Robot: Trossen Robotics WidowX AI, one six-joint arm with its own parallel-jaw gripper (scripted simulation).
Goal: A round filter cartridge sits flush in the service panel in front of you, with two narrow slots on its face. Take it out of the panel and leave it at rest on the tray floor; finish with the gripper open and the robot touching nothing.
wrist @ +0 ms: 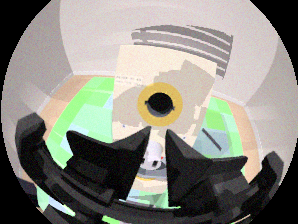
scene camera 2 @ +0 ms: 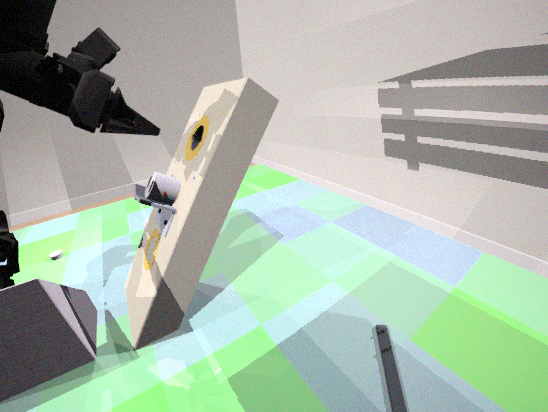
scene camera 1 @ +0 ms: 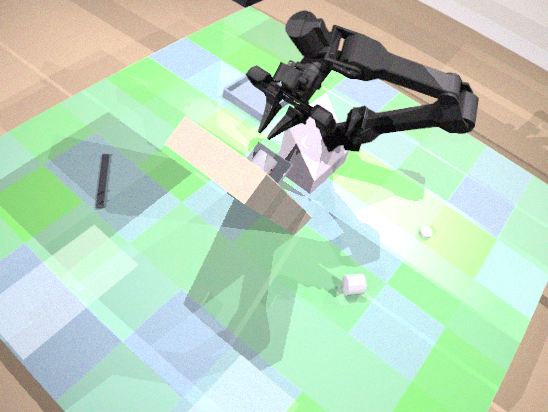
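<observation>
There is my gripper, which I can see in scene camera 1 and also in the wrist view. I see a white round filter cartridge as well, along with a beige service panel, and a grey bracket and a grey-blue tray are here too.
</observation>
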